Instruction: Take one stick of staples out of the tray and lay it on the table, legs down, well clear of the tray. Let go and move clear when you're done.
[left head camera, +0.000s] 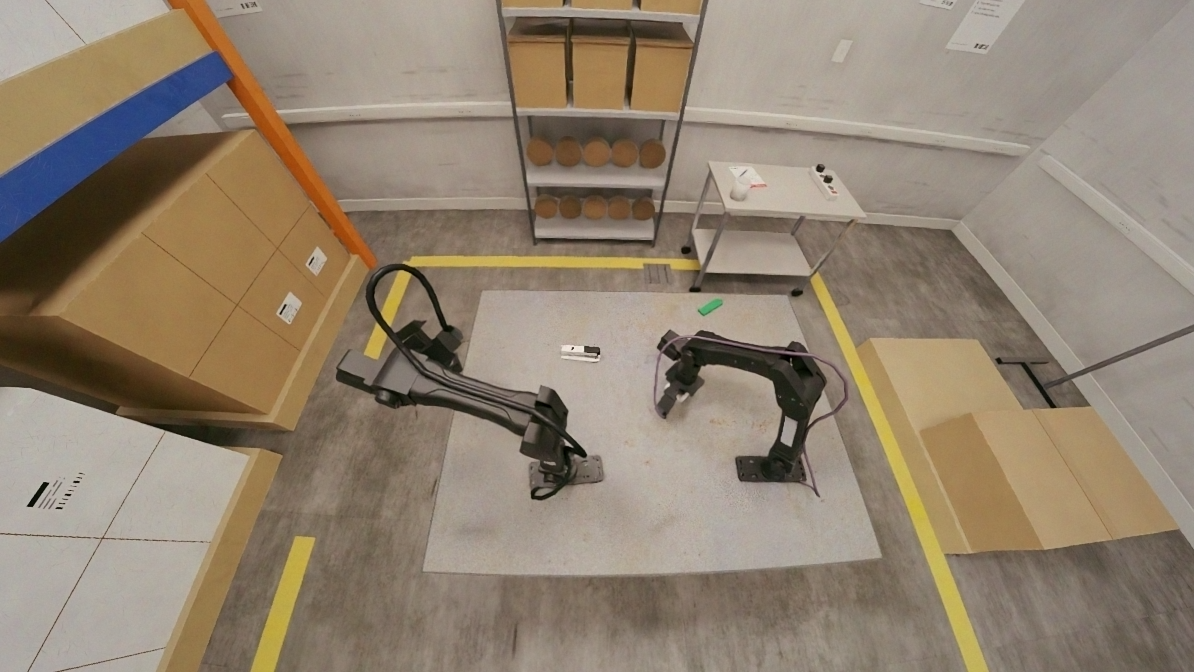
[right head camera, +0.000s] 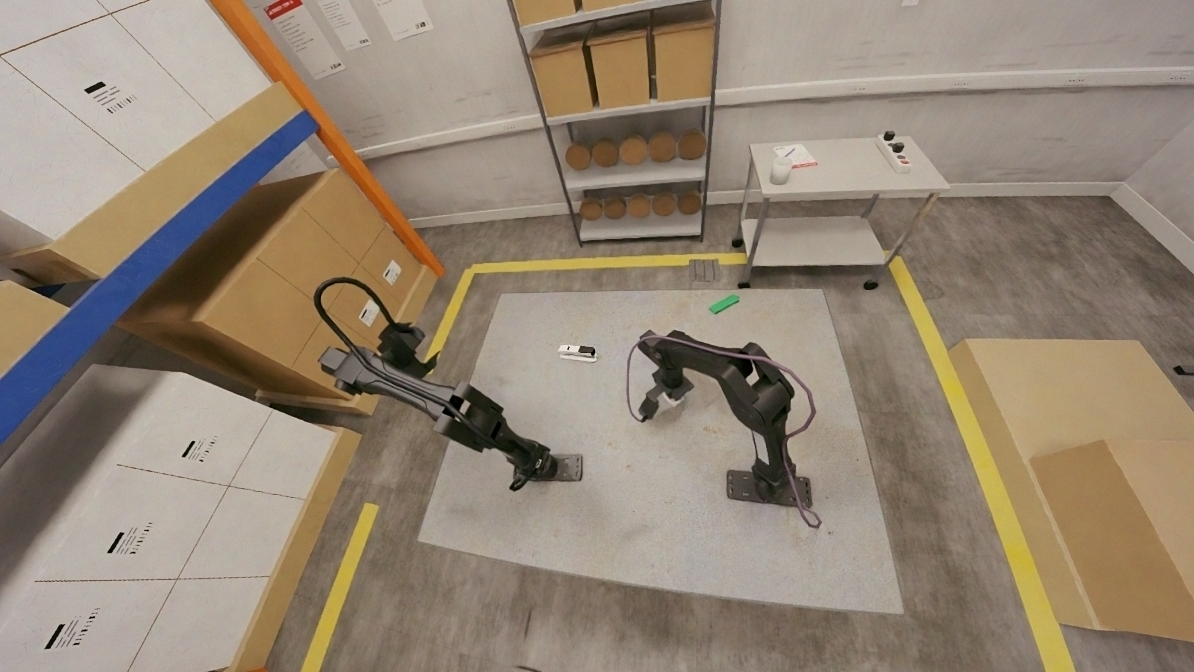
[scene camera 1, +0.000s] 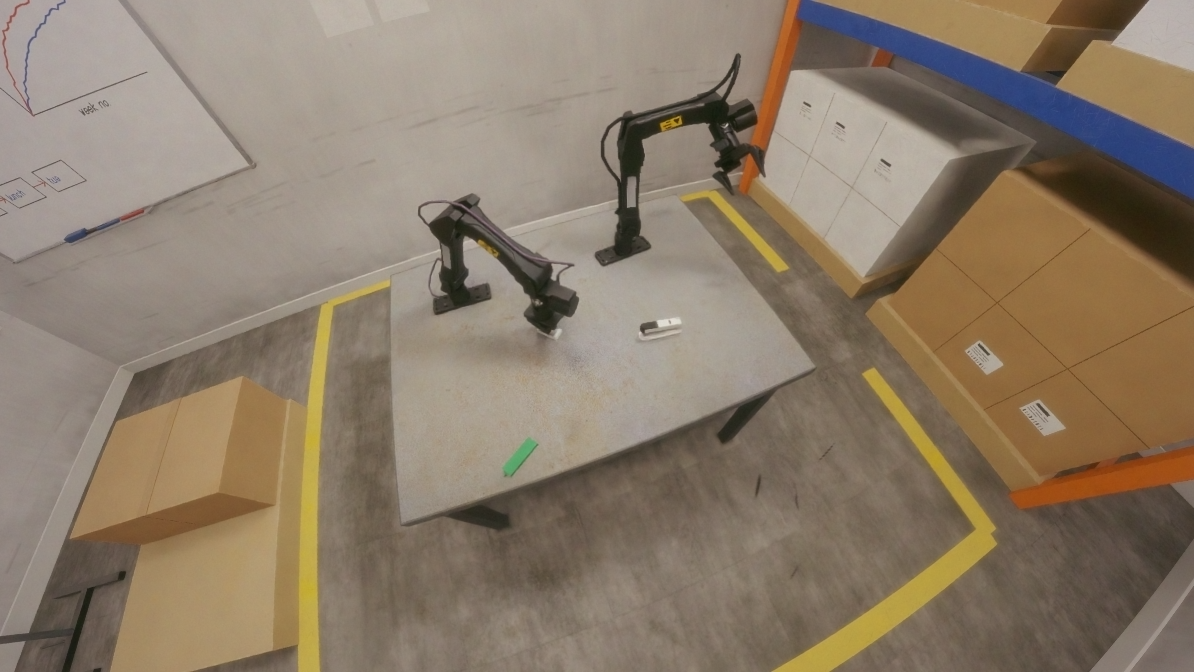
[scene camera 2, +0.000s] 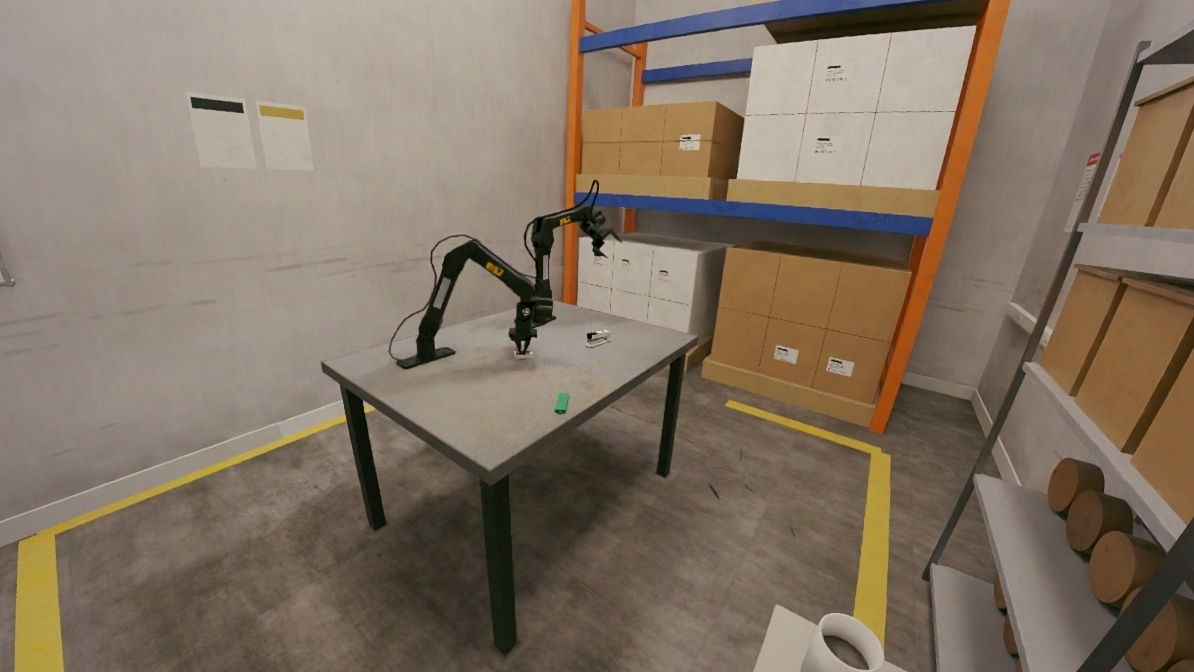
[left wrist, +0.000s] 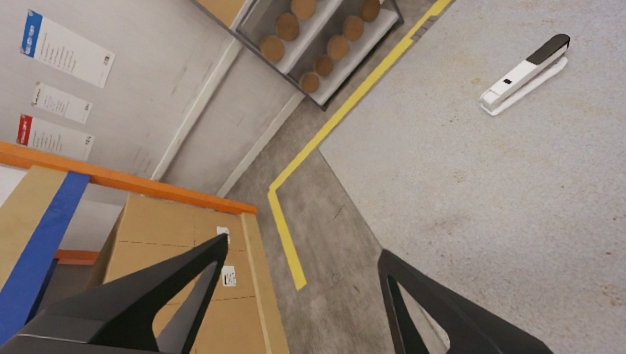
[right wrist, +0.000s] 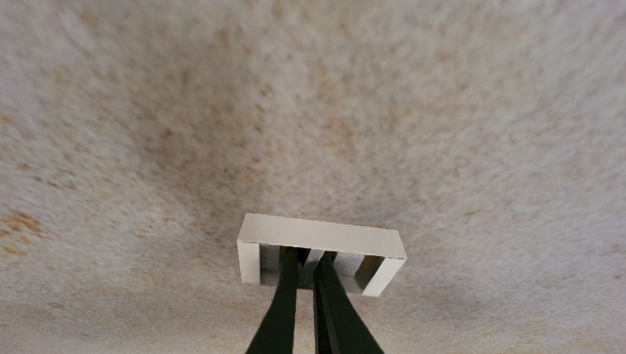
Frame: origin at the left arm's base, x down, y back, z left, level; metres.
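Seen in the pictures: left gripper, fingertip midpoint: (right head camera: 424, 338) (scene camera 1: 748, 186) (scene camera 2: 614, 250) (left wrist: 305, 249); right gripper, fingertip midpoint: (left head camera: 678, 391) (right head camera: 673, 395) (scene camera 1: 547, 331) (scene camera 2: 521, 356) (right wrist: 306, 250); left arm's base, origin of the base link: (left head camera: 565, 472) (right head camera: 547, 467) (scene camera 1: 623, 251) (scene camera 2: 538, 322); right arm's base, origin of the base link: (left head camera: 770, 469) (right head camera: 767, 488) (scene camera 1: 462, 299) (scene camera 2: 427, 358).
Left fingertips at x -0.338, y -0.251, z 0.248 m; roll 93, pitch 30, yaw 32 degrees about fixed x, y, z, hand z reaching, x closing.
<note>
Pixels of each thing's top centre, then the offset from my left fingertips to it. Level surfaces: height alone.
- black stapler, middle of its top: (left wrist: 523, 65) (scene camera 1: 662, 321) (left head camera: 580, 347) (right head camera: 574, 347) (scene camera 2: 599, 330) dz -0.322, dx +0.282, dy -0.110 m
- table, its level: dx +0.338 m
- flat green object, middle of its top: (scene camera 1: 518, 457) (scene camera 2: 562, 401) (right head camera: 725, 302) (left head camera: 711, 305) dz -0.828, dx +0.328, dy -0.268 m
A small white tray (right wrist: 320, 233) (scene camera 2: 523, 356) (scene camera 1: 551, 333) stands on the table. It has several narrow slots. My right gripper (right wrist: 306, 250) (scene camera 2: 523, 345) points down into it. Its fingertips are close together, one on each side of a tilted grey stick of staples (right wrist: 314, 259) in the middle. They look shut on it, inside the tray. Parts of other pale sticks show on both sides, partly hidden by the fingers and tray wall. My left gripper (left wrist: 305, 249) (scene camera 1: 746, 176) is wide open and empty, high up beyond the table's edge.
A white and black stapler (left head camera: 579, 353) (scene camera 1: 660, 328) (left wrist: 525, 77) lies on the table (left head camera: 518, 517), apart from the tray. A flat green object (left head camera: 710, 307) (scene camera 1: 519, 457) (scene camera 2: 562, 403) lies near the table edge away from the arm bases.
</note>
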